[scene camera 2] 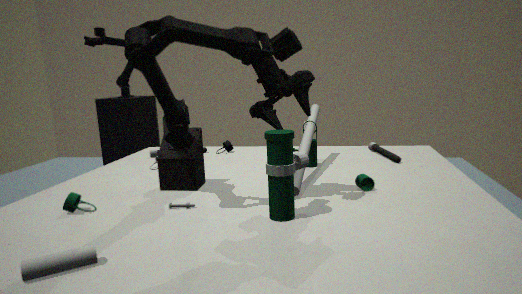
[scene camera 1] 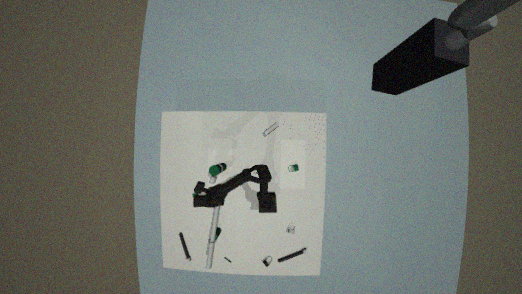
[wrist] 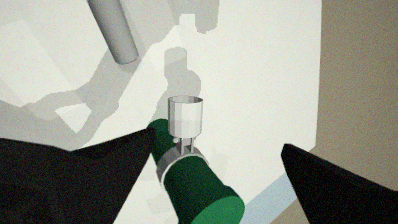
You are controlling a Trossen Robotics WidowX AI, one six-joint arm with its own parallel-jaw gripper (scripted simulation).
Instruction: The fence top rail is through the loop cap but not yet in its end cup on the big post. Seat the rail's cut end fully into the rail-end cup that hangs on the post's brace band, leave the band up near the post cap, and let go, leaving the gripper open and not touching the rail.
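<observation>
On scene camera 2 you'd see my gripper (scene camera 2: pixel 295 124), which is open and holding nothing, and there's a grey tube (scene camera 2: pixel 58 262) as well. The wrist view has my gripper again (wrist: pixel 218 141), plus a rail-end cup (wrist: pixel 185 113), but the grey tube is out of frame in the wrist view.
</observation>
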